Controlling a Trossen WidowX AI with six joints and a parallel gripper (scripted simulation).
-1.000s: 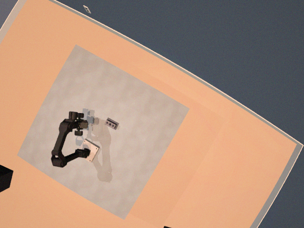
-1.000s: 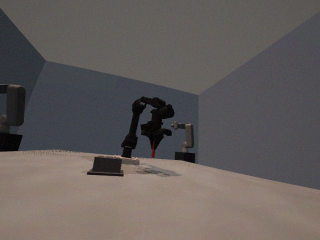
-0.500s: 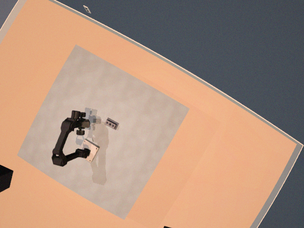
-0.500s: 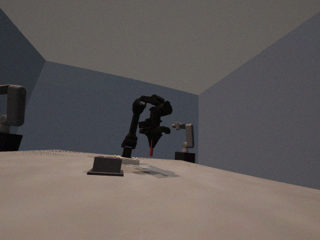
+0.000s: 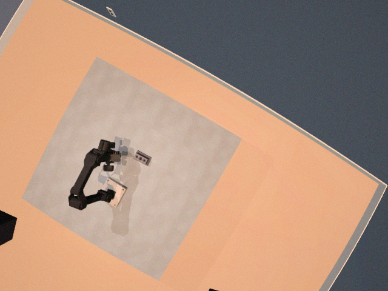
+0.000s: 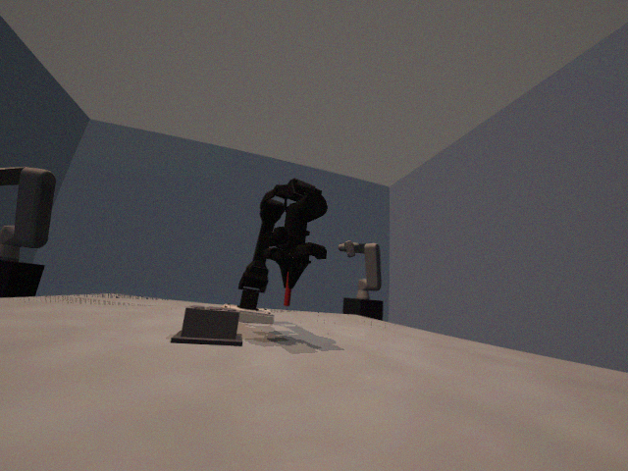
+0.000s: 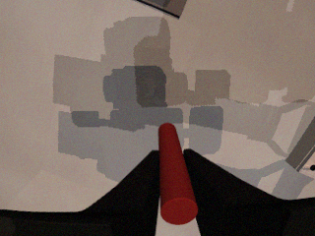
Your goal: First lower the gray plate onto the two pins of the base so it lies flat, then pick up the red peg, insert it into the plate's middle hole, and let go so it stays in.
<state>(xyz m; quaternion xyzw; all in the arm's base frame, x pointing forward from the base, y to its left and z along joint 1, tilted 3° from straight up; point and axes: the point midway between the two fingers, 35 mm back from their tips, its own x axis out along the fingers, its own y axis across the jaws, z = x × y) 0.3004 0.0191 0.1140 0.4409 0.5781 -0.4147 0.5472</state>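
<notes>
My gripper tip is now 3 cm short of the gray plate, 16 cm to the left of it and 7 cm above it. Round my gripper tip: flat base (3 cm ahead, 16 cm to the right, 10 cm below); then red peg (right at my gripper tip).
</notes>
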